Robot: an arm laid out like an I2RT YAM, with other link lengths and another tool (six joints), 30 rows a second.
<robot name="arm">
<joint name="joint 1" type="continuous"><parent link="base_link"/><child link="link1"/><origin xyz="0 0 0.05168" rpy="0 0 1.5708"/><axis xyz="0 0 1"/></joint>
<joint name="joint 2" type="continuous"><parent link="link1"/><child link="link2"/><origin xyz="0.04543 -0.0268 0.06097" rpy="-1.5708 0 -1.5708"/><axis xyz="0 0 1"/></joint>
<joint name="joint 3" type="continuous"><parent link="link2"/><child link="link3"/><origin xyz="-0.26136 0 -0.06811" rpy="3.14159 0 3.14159"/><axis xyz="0 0 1"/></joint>
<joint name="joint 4" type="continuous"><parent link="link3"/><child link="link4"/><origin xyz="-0.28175 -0.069 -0.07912" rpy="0 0 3.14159"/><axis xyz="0 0 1"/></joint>
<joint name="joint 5" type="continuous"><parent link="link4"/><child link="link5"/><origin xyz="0.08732 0.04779 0.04" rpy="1.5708 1.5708 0"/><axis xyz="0 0 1"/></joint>
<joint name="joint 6" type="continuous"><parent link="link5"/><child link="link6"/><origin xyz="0 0.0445 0.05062" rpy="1.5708 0 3.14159"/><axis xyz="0 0 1"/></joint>
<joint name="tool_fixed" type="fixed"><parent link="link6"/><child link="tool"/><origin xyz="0.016 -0.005 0.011" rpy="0 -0.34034 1.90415"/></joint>
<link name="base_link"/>
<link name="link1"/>
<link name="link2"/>
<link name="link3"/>
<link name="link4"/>
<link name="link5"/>
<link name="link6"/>
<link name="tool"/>
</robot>
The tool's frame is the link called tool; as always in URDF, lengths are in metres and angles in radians. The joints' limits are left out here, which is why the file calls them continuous.
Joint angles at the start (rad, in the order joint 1, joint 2, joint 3, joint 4, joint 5, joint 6): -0.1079, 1.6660, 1.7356, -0.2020, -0.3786, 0.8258
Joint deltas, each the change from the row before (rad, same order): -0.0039, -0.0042, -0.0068, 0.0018, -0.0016, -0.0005; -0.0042, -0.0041, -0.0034, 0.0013, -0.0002, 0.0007; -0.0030, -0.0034, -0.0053, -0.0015, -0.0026, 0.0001; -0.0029, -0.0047, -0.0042, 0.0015, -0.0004, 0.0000; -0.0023, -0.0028, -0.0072, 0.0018, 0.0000, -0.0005; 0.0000, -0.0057, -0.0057, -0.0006, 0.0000, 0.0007; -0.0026, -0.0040, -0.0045, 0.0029, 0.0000, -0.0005; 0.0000, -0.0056, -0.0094, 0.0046, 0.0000, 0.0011; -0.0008, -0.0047, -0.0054, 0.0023, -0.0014, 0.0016; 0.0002, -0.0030, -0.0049, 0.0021, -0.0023, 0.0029
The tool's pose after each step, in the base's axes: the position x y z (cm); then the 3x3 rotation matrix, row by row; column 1 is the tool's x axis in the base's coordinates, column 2 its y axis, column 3 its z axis. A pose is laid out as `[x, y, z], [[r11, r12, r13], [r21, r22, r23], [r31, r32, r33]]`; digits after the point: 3 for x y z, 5 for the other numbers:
[46.824, -2.887, 43.039], [[0.04307, 0.01601, 0.99894], [0.92689, 0.37251, -0.04593], [-0.37285, 0.92789, 0.00121]]
[46.705, -3.070, 43.095], [[0.04753, 0.01585, 0.99874], [0.92688, 0.37201, -0.05001], [-0.37234, 0.92809, 0.00299]]
[46.613, -3.185, 43.002], [[0.04668, 0.01914, 0.99873], [0.92717, 0.37123, -0.05045], [-0.37172, 0.92835, -0.00041]]
[46.484, -3.303, 43.054], [[0.04974, 0.01822, 0.99860], [0.92698, 0.37135, -0.05295], [-0.37180, 0.92831, 0.00159]]
[46.434, -3.405, 42.902], [[0.05090, 0.02132, 0.99848], [0.92681, 0.37146, -0.05518], [-0.37207, 0.92821, -0.00085]]
[46.285, -3.386, 42.903], [[0.05070, 0.02207, 0.99847], [0.92708, 0.37076, -0.05527], [-0.37142, 0.92846, -0.00167]]
[46.184, -3.495, 42.931], [[0.05398, 0.02069, 0.99833], [0.92666, 0.37143, -0.05780], [-0.37201, 0.92823, 0.00088]]
[46.073, -3.480, 42.845], [[0.05430, 0.02026, 0.99832], [0.92701, 0.37055, -0.05794], [-0.37110, 0.92859, 0.00134]]
[45.959, -3.494, 42.853], [[0.05438, 0.01900, 0.99834], [0.92759, 0.36915, -0.05755], [-0.36963, 0.92918, 0.00245]]
[45.897, -3.461, 42.804], [[0.05221, 0.01869, 0.99846], [0.92883, 0.36635, -0.05543], [-0.36682, 0.93029, 0.00177]]

